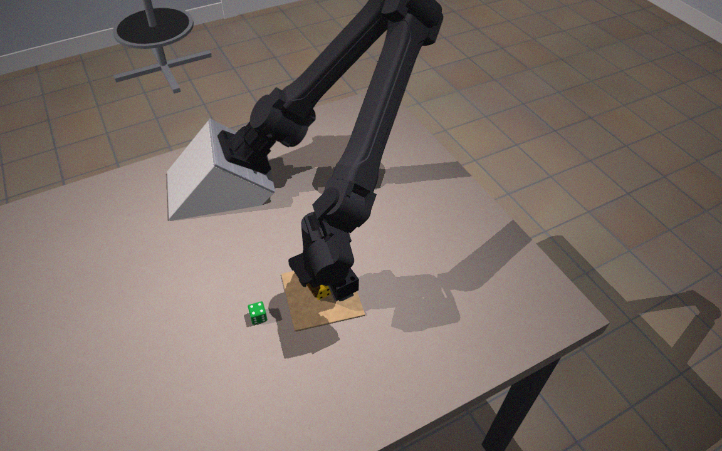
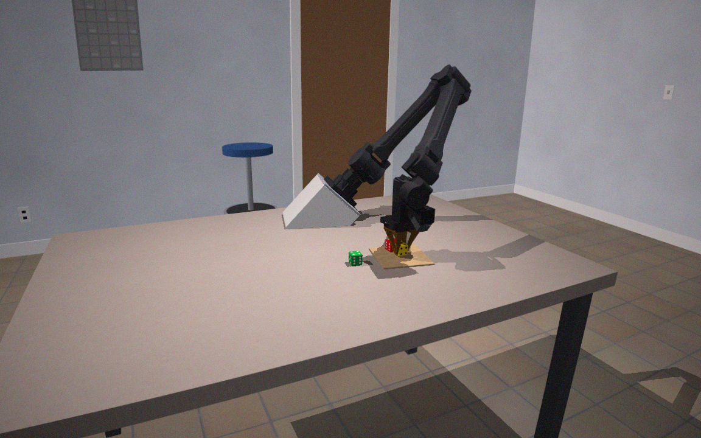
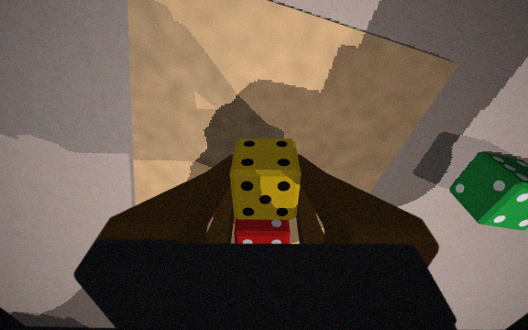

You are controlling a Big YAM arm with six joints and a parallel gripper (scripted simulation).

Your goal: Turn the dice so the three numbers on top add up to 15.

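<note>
Now: hand right at the yellow die. Round my hand: tan mat (2 cm below); then green die (13 cm to the right, 1 cm below); then red die (4 cm behind).
</note>
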